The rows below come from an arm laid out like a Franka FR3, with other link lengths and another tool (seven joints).
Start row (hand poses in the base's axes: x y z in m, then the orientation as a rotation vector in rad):
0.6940, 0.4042, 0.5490, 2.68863, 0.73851, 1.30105
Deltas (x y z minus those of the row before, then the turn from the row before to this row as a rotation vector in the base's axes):
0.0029, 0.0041, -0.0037, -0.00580, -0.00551, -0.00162
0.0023, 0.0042, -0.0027, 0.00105, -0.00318, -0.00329
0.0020, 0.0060, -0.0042, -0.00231, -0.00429, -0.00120
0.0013, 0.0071, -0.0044, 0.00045, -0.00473, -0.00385
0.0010, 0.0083, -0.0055, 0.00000, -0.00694, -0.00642
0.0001, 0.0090, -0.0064, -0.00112, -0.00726, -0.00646
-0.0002, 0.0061, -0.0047, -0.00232, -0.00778, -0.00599
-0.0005, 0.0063, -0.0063, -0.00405, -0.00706, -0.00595
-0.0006, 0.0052, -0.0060, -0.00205, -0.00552, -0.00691
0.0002, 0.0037, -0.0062, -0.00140, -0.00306, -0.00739
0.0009, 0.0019, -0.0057, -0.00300, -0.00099, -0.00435
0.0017, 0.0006, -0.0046, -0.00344, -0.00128, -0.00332
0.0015, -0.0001, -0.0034, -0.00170, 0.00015, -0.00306
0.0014, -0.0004, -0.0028, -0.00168, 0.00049, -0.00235
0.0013, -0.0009, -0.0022, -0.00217, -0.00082, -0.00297
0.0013, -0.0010, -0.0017, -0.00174, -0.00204, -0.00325
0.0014, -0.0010, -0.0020, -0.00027, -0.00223, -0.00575
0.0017, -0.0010, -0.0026, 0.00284, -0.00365, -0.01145
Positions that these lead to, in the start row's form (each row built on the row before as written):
0.6969, 0.4083, 0.5453, 2.67948, 0.73821, 1.30338
0.6992, 0.4125, 0.5426, 2.67765, 0.73266, 1.30734
0.7012, 0.4185, 0.5384, 2.67223, 0.73152, 1.31073
0.7025, 0.4256, 0.5340, 2.66860, 0.72527, 1.31602
0.7035, 0.4339, 0.5285, 2.66274, 0.71531, 1.32309
0.7036, 0.4429, 0.5221, 2.65570, 0.70580, 1.32970
0.7034, 0.4490, 0.5174, 2.64726, 0.69748, 1.33617
0.7029, 0.4553, 0.5111, 2.63807, 0.69016, 1.34049
0.7023, 0.4605, 0.5051, 2.63171, 0.68072, 1.34403
0.7025, 0.4642, 0.4989, 2.62792, 0.67063, 1.34485
0.7034, 0.4661, 0.4932, 2.62468, 0.66589, 1.34284
0.7051, 0.4667, 0.4886, 2.62087, 0.66278, 1.34116
0.7066, 0.4666, 0.4852, 2.61962, 0.65937, 1.33898
0.7080, 0.4662, 0.4824, 2.61868, 0.65699, 1.33660
0.7093, 0.4653, 0.4802, 2.61624, 0.65381, 1.33532
0.7106, 0.4643, 0.4785, 2.61311, 0.64985, 1.33574
0.7120, 0.4633, 0.4765, 2.61090, 0.64166, 1.33667
0.7137, 0.4623, 0.4739, 2.60973, 0.62379, 1.33976

